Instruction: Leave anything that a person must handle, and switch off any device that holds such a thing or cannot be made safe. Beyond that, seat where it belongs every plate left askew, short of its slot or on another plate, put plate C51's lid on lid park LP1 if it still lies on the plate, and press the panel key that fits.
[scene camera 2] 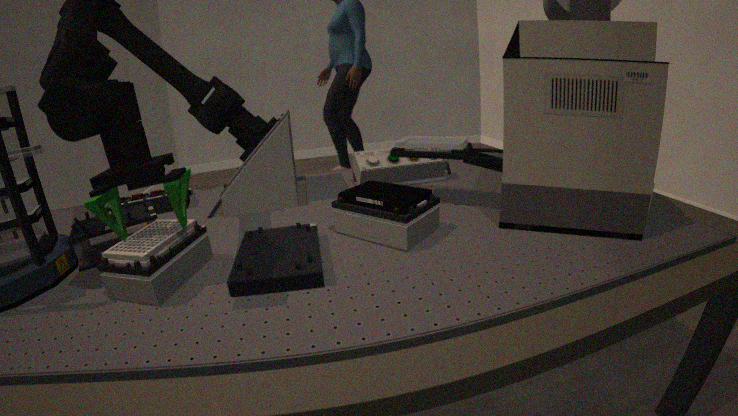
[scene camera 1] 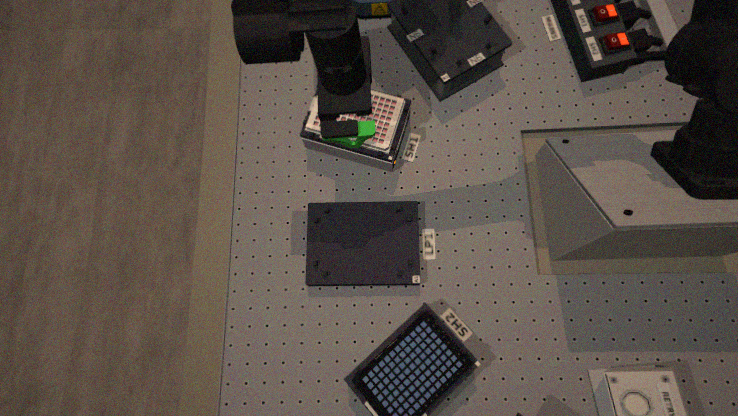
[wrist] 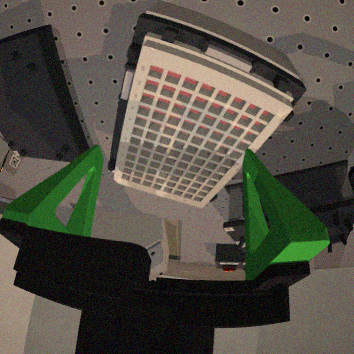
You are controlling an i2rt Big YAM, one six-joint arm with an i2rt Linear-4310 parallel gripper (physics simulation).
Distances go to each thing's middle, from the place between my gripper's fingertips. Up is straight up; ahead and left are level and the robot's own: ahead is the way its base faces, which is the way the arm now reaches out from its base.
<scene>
Now: the white plate with red wells (scene camera 1: 386, 110) 10 mm to the right of my hand and 10 mm below it. The rest, counted from my hand: station SH1 (scene camera 2: 154, 284): 40 mm below, 10 mm to the right, 10 mm behind; dark pad LP1 (scene camera 2: 282, 259): 170 mm to the left, 60 mm below, 30 mm behind; plate with blue wells (scene camera 1: 423, 361): 340 mm to the left, 90 mm behind, 10 mm below.
</scene>
